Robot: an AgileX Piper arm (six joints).
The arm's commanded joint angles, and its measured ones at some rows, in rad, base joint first. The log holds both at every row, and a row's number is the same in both.
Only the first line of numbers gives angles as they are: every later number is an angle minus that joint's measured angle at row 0.
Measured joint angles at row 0: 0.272, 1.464, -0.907, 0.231, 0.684, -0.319
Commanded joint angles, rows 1 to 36: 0.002, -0.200, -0.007, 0.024, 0.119, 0.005; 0.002, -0.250, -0.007, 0.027, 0.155, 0.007; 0.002, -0.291, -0.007, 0.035, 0.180, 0.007; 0.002, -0.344, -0.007, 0.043, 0.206, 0.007; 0.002, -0.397, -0.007, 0.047, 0.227, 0.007; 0.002, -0.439, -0.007, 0.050, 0.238, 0.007; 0.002, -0.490, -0.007, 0.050, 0.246, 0.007; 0.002, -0.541, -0.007, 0.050, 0.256, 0.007; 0.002, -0.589, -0.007, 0.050, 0.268, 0.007; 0.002, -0.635, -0.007, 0.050, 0.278, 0.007; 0.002, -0.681, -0.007, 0.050, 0.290, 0.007; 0.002, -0.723, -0.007, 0.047, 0.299, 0.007; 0.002, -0.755, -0.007, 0.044, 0.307, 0.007; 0.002, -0.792, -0.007, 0.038, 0.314, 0.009; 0.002, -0.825, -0.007, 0.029, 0.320, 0.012; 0.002, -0.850, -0.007, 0.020, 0.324, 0.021; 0.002, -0.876, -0.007, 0.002, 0.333, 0.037; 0.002, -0.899, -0.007, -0.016, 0.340, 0.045; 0.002, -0.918, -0.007, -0.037, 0.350, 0.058; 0.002, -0.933, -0.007, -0.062, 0.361, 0.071; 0.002, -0.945, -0.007, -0.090, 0.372, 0.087; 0.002, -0.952, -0.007, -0.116, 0.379, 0.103; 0.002, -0.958, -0.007, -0.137, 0.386, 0.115; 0.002, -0.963, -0.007, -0.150, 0.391, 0.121; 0.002, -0.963, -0.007, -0.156, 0.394, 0.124; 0.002, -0.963, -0.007, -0.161, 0.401, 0.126; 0.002, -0.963, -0.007, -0.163, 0.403, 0.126; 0.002, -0.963, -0.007, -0.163, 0.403, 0.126; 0.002, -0.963, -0.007, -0.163, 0.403, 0.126; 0.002, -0.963, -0.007, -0.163, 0.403, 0.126; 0.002, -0.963, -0.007, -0.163, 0.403, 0.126; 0.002, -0.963, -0.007, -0.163, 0.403, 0.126; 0.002, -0.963, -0.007, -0.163, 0.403, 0.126; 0.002, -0.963, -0.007, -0.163, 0.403, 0.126; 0.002, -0.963, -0.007, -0.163, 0.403, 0.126; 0.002, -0.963, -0.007, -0.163, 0.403, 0.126
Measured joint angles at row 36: 0.000, -0.960, 0.000, -0.155, 0.404, 0.123
